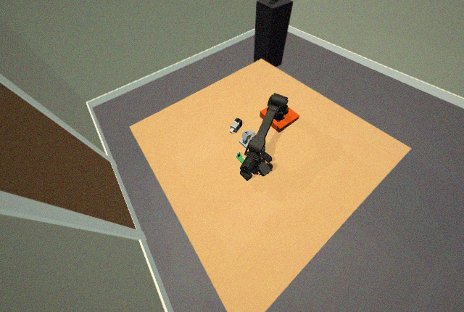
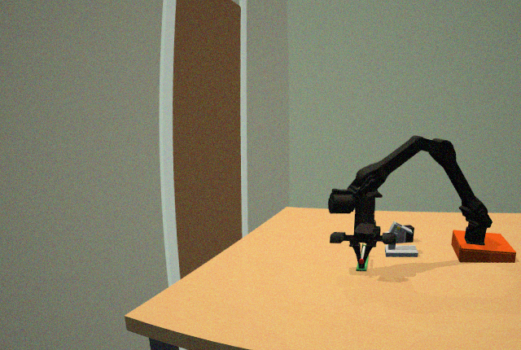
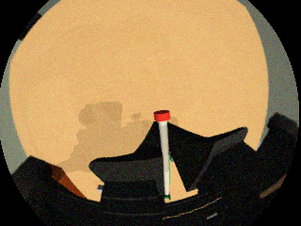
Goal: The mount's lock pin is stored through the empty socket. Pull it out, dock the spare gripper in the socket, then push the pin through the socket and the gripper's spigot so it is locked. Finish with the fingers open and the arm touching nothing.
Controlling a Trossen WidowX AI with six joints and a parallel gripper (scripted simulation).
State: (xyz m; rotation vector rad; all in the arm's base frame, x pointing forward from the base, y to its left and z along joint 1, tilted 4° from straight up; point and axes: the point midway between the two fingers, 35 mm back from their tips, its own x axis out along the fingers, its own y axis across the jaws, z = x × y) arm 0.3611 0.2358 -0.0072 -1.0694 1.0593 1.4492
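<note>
My gripper tip is now 1 cm short of the green bracket and 10 cm to the left of it. Also, from my gripper tip: spare gripper (8 cm behind, 36 cm to the right); grey mount (9 cm behind, 22 cm to the right, 3 cm above).
</note>
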